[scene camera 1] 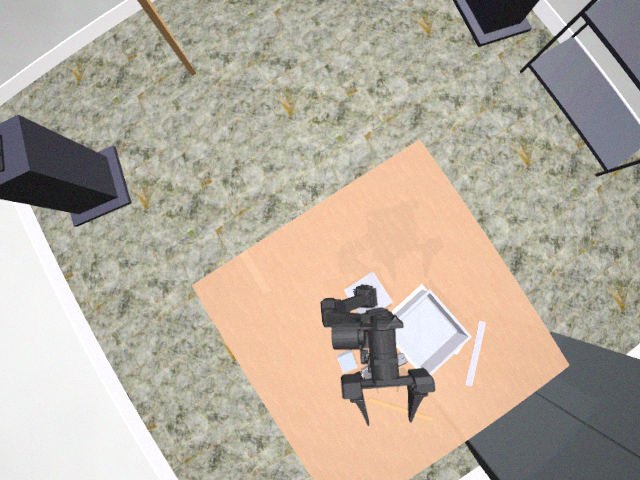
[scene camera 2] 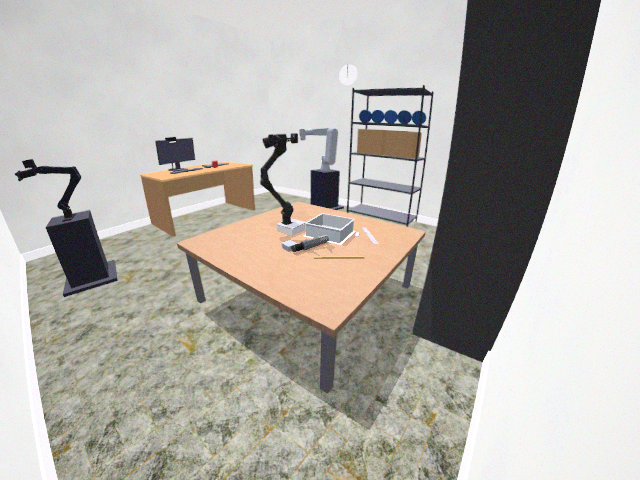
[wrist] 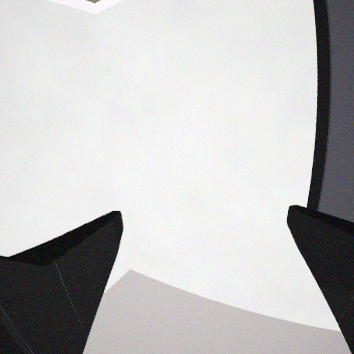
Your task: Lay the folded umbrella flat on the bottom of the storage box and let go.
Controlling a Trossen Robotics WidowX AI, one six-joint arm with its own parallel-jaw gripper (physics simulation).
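Where they show: gripper, fingertip midpoint: (scene camera 1: 389,423) (scene camera 2: 287,139) (wrist: 206,217); arm's base, origin of the base link: (scene camera 1: 361,293) (scene camera 2: 286,223).
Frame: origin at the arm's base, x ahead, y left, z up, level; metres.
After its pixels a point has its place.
Note:
The folded umbrella (scene camera 2: 314,242) @(z -0.015, x 0.367, y -0.047 m), dark grey and long, lies on the table outside the storage box, close to its near side in the second scene view. In the first scene view the arm hides most of it. The open-topped grey storage box (scene camera 1: 448,352) @(z 0.022, x 0.368, y 0.255 m) (scene camera 2: 321,232) @(z -0.005, x 0.290, y 0.082 m) stands beside the arm's base, and its bare, pale bottom shows in the first scene view. My gripper (scene camera 1: 389,423) @(z 0.600, x 0.171, y -0.094 m) (wrist: 206,217) @(z 0.600, x 0.171, y -0.094 m) is open and empty, its fingers wide apart. The arm is raised, so the gripper hangs high above the table, away from the umbrella. Umbrella and box do not show in the wrist view.
A pale block (scene camera 1: 347,361) @(z -0.021, x 0.259, y -0.166 m) (scene camera 2: 288,246) @(z -0.024, x 0.295, y -0.196 m) lies by one end of the umbrella. A thin yellow-brown stick (scene camera 1: 392,406) @(z -0.046, x 0.534, y -0.051 m) (scene camera 2: 339,257) @(z -0.050, x 0.564, y -0.023 m) lies nearer the table's front. A white strip (scene camera 1: 476,353) @(z -0.055, x 0.462, y 0.401 m) (scene camera 2: 370,235) @(z -0.054, x 0.468, y 0.397 m) lies beyond the box. The wooden table (scene camera 1: 320,242) @(z -0.057, x -0.279, y -0.086 m) (scene camera 2: 248,258) @(z -0.057, x 0.221, y -0.435 m) bears them all.

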